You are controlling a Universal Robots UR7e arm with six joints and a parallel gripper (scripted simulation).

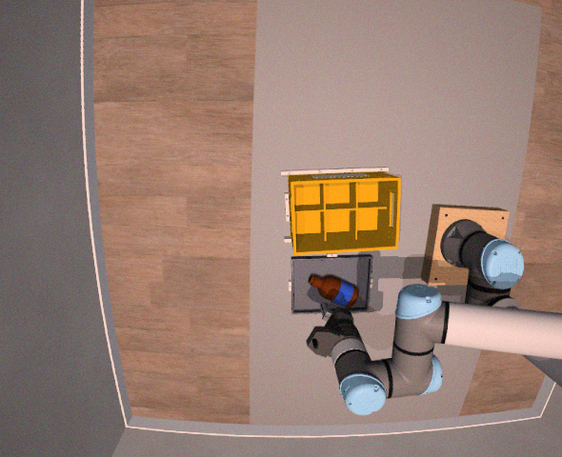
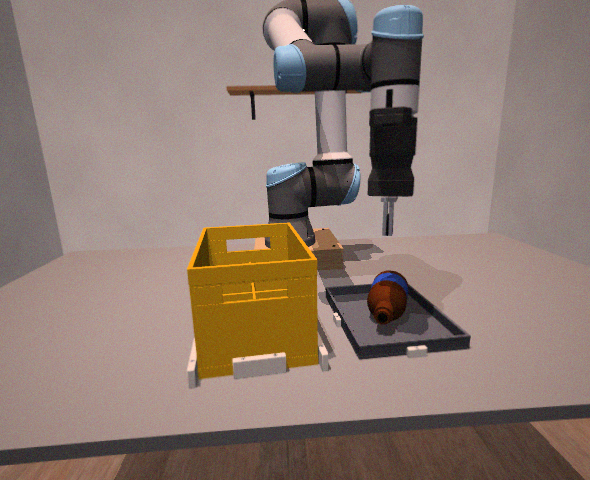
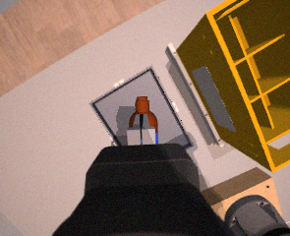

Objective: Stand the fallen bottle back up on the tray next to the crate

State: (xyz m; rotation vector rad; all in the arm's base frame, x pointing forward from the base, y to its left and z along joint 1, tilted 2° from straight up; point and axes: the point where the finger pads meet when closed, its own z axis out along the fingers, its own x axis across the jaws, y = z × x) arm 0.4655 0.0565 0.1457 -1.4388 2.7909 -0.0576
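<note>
The brown bottle lies 4 cm behind my hand, 3 cm to the left of it and 16 cm below it. The rest, counted from my hand: yellow crate (9 cm behind, 23 cm to the right, 12 cm below); dark grey tray (4 cm behind, 3 cm to the left, 19 cm below).
</note>
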